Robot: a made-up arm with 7 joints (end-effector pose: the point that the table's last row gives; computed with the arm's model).
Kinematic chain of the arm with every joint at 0, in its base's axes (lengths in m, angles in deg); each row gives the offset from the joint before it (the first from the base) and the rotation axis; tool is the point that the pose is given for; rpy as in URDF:
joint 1: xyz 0 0 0.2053 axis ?
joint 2: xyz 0 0 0 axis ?
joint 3: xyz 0 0 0.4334 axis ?
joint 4: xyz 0.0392 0 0 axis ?
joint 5: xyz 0.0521 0 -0.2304 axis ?
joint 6: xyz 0 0 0 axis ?
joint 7: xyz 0.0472 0 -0.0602 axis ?
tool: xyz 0 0 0 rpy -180 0 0
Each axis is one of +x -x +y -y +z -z.
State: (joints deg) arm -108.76 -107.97 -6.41 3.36 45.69 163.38 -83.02
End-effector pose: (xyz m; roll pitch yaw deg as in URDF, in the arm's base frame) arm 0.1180 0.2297 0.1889 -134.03 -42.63 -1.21
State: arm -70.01 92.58 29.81 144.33 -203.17 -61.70 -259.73
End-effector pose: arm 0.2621 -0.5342 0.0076 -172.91 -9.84 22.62
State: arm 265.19 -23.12 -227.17 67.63 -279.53 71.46 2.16
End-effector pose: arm 0.2435 0.3568 0.4396 -130.55 27.51 8.22
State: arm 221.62 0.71 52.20 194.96 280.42 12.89 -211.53
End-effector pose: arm 0.0191 0.0903 0.9142 7.01 16.52 165.29
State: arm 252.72 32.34 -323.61 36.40 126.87 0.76 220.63
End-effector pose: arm 0.0164 -0.3091 0.2741 -163.01 -13.25 -66.42
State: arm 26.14 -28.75 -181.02 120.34 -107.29 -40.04 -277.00
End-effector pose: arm -0.4095 -0.2759 0.6025 115.58 -66.08 -49.90
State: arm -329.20 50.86 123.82 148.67 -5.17 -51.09 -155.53
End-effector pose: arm 0.4274 0.2987 0.6718 35.03 -52.95 148.08
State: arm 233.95 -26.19 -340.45 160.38 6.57 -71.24 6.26
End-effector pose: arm 0.1677 0.2485 0.8025 46.43 68.94 124.33
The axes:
joint 1: +z
joint 2: +y
joint 3: +z
joint 4: -y
joint 5: -z
joint 6: +y
joint 7: -z

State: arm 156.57 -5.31 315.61 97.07 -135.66 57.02 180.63
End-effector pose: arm -0.0622 0.2929 0.7637 -48.34 -11.01 -43.55
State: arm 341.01 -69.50 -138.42 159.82 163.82 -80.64 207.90
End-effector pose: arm -0.5951 0.1371 0.3253 -153.49 -1.74 145.11
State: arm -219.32 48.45 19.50 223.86 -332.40 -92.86 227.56
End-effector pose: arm -0.1620 0.2344 0.6378 -102.45 -56.05 -78.98
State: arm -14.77 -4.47 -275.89 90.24 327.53 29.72 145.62
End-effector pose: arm 0.0787 0.3348 0.7023 -113.41 13.82 -45.36
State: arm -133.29 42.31 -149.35 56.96 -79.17 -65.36 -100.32
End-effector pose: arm -0.2202 0.0463 0.6027 -109.57 70.41 28.10
